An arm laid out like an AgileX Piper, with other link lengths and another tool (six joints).
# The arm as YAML. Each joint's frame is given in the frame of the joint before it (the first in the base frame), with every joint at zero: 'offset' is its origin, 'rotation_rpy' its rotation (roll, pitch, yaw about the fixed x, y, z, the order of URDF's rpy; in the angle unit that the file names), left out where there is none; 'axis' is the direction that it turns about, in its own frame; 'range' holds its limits. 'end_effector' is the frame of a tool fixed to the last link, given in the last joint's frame.
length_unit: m
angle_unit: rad
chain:
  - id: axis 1
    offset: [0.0, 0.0, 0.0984]
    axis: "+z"
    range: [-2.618, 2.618]
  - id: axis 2
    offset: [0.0, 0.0, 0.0]
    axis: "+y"
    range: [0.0, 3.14]
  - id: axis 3
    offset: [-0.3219, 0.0, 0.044]
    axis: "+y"
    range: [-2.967, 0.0]
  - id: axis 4
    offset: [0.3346, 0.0, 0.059]
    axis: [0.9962, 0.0, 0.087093]
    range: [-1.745, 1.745]
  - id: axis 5
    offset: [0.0, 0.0, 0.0]
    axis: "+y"
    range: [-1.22, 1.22]
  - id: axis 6
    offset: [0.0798, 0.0, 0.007]
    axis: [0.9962, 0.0, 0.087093]
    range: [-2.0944, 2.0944]
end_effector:
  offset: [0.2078, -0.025, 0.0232]
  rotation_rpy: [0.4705, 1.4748, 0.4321]
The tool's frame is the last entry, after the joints.
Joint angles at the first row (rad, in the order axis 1, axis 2, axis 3, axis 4, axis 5, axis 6):
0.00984 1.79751 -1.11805 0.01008 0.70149 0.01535
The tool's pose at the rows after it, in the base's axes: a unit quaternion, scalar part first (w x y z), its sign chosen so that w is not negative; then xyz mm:
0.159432, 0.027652, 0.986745, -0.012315, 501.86, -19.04, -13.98
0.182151, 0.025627, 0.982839, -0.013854, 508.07, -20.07, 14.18
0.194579, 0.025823, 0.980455, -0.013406, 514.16, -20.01, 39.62
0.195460, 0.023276, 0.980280, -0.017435, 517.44, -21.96, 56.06
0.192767, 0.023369, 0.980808, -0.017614, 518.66, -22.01, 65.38
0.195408, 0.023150, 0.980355, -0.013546, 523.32, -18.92, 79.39
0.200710, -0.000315, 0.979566, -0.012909, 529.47, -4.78, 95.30
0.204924, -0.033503, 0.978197, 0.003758, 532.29, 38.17, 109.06
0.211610, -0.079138, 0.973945, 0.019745, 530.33, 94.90, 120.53
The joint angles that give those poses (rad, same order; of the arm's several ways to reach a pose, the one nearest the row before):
0.00984 1.74878 -1.12211 0.00593 0.70973 0.01535
0.00984 1.70123 -1.13561 0.00000 0.72489 0.01438
0.00984 1.67471 -1.17341 0.00000 0.76388 0.01438
0.00983 1.66817 -1.21481 -0.00959 0.81038 0.01437
0.00985 1.66817 -1.24514 -0.00960 0.84620 0.01439
0.01172 1.66817 -1.28613 0.00000 0.88156 0.01078
0.03810 1.66815 -1.32965 0.00000 0.91522 -0.01092
0.10889 1.66815 -1.36849 0.02165 0.94478 -0.01715
0.20997 1.66815 -1.39722 0.03085 0.95744 -0.01332

